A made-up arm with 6 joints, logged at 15 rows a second.
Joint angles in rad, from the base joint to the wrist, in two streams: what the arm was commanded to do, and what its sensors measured. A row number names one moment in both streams.
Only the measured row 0 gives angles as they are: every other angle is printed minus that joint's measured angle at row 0.
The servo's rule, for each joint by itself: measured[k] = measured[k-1] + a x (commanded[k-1-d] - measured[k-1]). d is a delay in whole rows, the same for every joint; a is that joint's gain. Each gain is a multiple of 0.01, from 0.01 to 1. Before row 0 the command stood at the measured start. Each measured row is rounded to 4 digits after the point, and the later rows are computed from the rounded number. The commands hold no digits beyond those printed.
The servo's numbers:
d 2
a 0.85 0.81 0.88 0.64 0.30 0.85
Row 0, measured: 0.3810 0.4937 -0.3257 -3.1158 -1.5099 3.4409
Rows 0 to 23, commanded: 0.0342 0.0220 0.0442 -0.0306 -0.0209 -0.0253; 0.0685 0.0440 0.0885 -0.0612 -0.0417 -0.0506; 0.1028 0.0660 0.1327 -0.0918 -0.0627 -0.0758; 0.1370 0.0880 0.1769 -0.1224 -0.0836 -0.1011; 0.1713 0.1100 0.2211 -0.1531 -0.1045 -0.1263; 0.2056 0.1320 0.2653 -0.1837 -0.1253 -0.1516; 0.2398 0.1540 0.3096 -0.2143 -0.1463 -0.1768; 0.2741 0.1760 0.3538 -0.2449 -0.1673 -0.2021; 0.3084 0.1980 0.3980 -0.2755 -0.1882 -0.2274; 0.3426 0.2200 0.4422 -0.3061 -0.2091 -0.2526; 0.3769 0.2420 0.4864 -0.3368 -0.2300 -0.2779; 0.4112 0.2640 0.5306 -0.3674 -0.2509 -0.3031; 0.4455 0.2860 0.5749 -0.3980 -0.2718 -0.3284; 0.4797 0.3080 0.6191 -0.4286 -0.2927 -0.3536; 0.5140 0.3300 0.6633 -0.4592 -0.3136 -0.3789; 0.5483 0.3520 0.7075 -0.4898 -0.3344 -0.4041; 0.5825 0.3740 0.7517 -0.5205 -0.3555 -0.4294; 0.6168 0.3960 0.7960 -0.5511 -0.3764 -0.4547; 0.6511 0.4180 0.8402 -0.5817 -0.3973 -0.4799; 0.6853 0.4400 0.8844 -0.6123 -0.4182 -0.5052; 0.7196 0.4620 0.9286 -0.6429 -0.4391 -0.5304; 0.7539 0.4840 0.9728 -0.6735 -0.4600 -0.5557; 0.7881 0.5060 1.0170 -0.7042 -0.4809 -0.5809; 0.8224 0.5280 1.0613 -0.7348 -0.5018 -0.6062
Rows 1 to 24, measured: 0.0000 0.0000 0.0000 0.0000 0.0000 0.0000; 0.0000 0.0000 0.0000 0.0000 0.0000 0.0000; 0.0291 0.0178 0.0389 -0.0196 -0.0063 -0.0215; 0.0626 0.0390 0.0825 -0.0462 -0.0169 -0.0462; 0.0968 0.0609 0.1267 -0.0754 -0.0306 -0.0714; 0.1310 0.0829 0.1709 -0.1055 -0.0465 -0.0966; 0.1653 0.1049 0.2151 -0.1360 -0.0639 -0.1218; 0.1996 0.1269 0.2593 -0.1665 -0.0823 -0.1471; 0.2338 0.1489 0.3036 -0.1971 -0.1015 -0.1723; 0.2681 0.1709 0.3478 -0.2277 -0.1212 -0.1976; 0.3024 0.1929 0.3920 -0.2583 -0.1413 -0.2229; 0.3366 0.2149 0.4362 -0.2889 -0.1616 -0.2481; 0.3709 0.2369 0.4804 -0.3196 -0.1821 -0.2734; 0.4052 0.2589 0.5246 -0.3502 -0.2027 -0.2986; 0.4395 0.2809 0.5689 -0.3808 -0.2234 -0.3239; 0.4737 0.3029 0.6131 -0.4114 -0.2442 -0.3491; 0.5080 0.3249 0.6573 -0.4420 -0.2650 -0.3744; 0.5423 0.3469 0.7015 -0.4726 -0.2858 -0.3996; 0.5765 0.3689 0.7457 -0.5033 -0.3067 -0.4249; 0.6108 0.3909 0.7900 -0.5339 -0.3276 -0.4502; 0.6451 0.4129 0.8342 -0.5645 -0.3485 -0.4754; 0.6793 0.4349 0.8784 -0.5951 -0.3694 -0.5007; 0.7136 0.4569 0.9226 -0.6257 -0.3903 -0.5259; 0.7479 0.4789 0.9668 -0.6563 -0.4112 -0.5512
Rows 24 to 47, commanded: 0.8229 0.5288 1.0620 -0.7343 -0.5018 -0.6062; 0.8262 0.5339 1.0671 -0.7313 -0.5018 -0.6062; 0.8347 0.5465 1.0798 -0.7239 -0.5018 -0.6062; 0.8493 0.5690 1.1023 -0.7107 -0.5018 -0.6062; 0.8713 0.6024 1.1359 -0.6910 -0.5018 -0.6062; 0.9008 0.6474 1.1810 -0.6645 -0.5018 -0.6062; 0.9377 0.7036 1.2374 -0.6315 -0.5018 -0.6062; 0.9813 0.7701 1.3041 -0.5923 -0.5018 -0.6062; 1.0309 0.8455 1.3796 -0.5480 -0.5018 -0.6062; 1.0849 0.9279 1.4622 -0.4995 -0.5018 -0.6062; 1.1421 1.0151 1.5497 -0.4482 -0.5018 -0.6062; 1.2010 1.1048 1.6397 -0.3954 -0.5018 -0.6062; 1.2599 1.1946 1.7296 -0.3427 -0.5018 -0.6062; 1.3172 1.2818 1.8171 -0.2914 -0.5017 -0.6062; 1.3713 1.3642 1.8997 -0.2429 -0.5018 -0.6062; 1.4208 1.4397 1.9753 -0.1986 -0.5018 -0.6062; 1.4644 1.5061 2.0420 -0.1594 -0.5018 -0.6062; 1.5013 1.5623 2.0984 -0.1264 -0.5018 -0.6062; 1.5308 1.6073 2.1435 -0.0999 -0.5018 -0.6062; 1.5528 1.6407 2.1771 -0.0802 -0.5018 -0.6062; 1.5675 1.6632 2.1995 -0.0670 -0.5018 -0.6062; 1.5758 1.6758 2.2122 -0.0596 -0.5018 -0.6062; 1.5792 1.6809 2.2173 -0.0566 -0.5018 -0.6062; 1.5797 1.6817 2.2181 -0.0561 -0.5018 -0.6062
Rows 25 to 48, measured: 0.7821 0.5009 1.0110 -0.6870 -0.4321 -0.5764; 0.8164 0.5229 1.0553 -0.7176 -0.4530 -0.6017; 0.8219 0.5277 1.0612 -0.7283 -0.4676 -0.6055; 0.8256 0.5327 1.0664 -0.7302 -0.4779 -0.6061; 0.8333 0.5439 1.0782 -0.7262 -0.4851 -0.6062; 0.8469 0.5642 1.0994 -0.7163 -0.4901 -0.6062; 0.8676 0.5951 1.1315 -0.7001 -0.4936 -0.6062; 0.8958 0.6375 1.1751 -0.6773 -0.4961 -0.6062; 0.9314 0.6910 1.2299 -0.6480 -0.4978 -0.6062; 0.9738 0.7551 1.2952 -0.6124 -0.4990 -0.6062; 1.0223 0.8283 1.3695 -0.5712 -0.4998 -0.6062; 1.0755 0.9090 1.4511 -0.5253 -0.5004 -0.6062; 1.1321 0.9949 1.5379 -0.4760 -0.5008 -0.6062; 1.1907 1.0839 1.6275 -0.4244 -0.5011 -0.6062; 1.2495 1.1736 1.7173 -0.3721 -0.5013 -0.6062; 1.3070 1.2612 1.8051 -0.3205 -0.5014 -0.6062; 1.3617 1.3446 1.8883 -0.2708 -0.5015 -0.6062; 1.4119 1.4216 1.9649 -0.2246 -0.5016 -0.6062; 1.4565 1.4900 2.0327 -0.1829 -0.5017 -0.6062; 1.4946 1.5486 2.0905 -0.1467 -0.5017 -0.6062; 1.5254 1.5961 2.1371 -0.1167 -0.5017 -0.6062; 1.5487 1.6322 2.1723 -0.0933 -0.5017 -0.6062; 1.5647 1.6573 2.1962 -0.0765 -0.5017 -0.6062; 1.5741 1.6723 2.2103 -0.0657 -0.5017 -0.6062
